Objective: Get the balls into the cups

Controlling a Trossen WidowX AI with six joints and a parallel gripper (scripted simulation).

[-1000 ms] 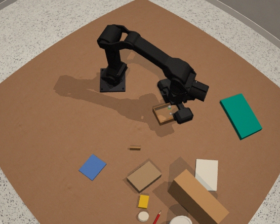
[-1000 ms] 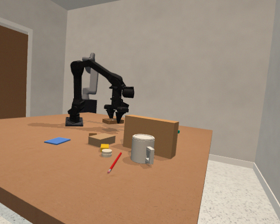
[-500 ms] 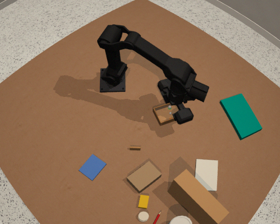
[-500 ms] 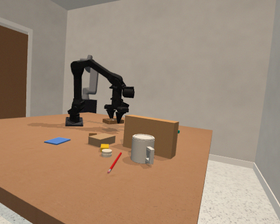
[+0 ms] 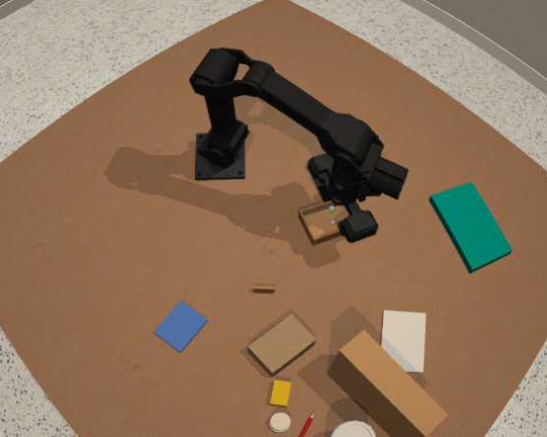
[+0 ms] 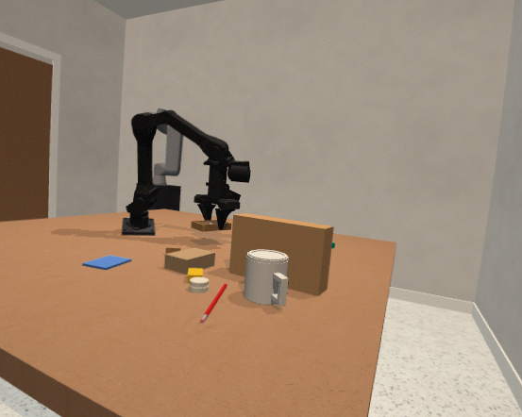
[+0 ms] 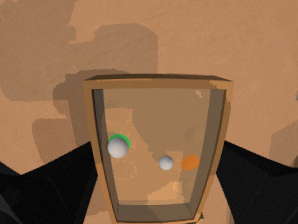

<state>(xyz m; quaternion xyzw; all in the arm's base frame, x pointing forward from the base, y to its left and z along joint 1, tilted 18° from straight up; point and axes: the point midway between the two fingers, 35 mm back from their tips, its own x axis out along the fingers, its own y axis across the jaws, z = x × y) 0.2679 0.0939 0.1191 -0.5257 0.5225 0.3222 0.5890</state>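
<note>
Right now the wooden puzzle is 1 cm to the right of my hand and 3 cm below it. From my hand the other things lie so: green slab: 19 cm ahead, 28 cm to the left, 8 cm below; then white slab: 28 cm ahead, 5 cm to the right, 9 cm below; then tan box: 13 cm ahead, 24 cm to the right, 7 cm below.
</note>
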